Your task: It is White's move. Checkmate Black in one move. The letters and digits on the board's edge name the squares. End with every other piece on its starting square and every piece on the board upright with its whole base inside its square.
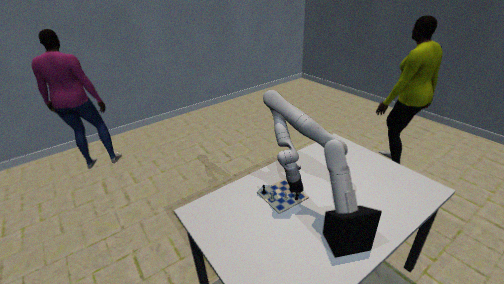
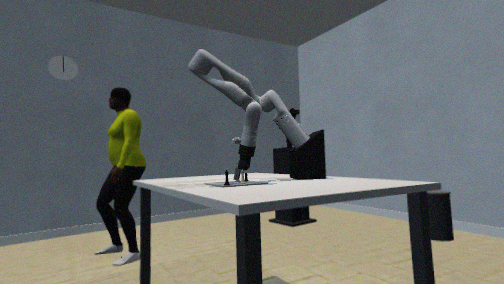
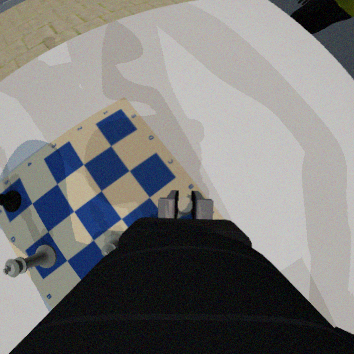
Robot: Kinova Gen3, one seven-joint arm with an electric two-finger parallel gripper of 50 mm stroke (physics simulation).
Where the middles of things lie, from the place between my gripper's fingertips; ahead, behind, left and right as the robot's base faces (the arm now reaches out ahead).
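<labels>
There's the chessboard (image 1: 281,187), and my hand is 1 cm above it, 8 cm to the right of it and 6 cm short of it.
</labels>
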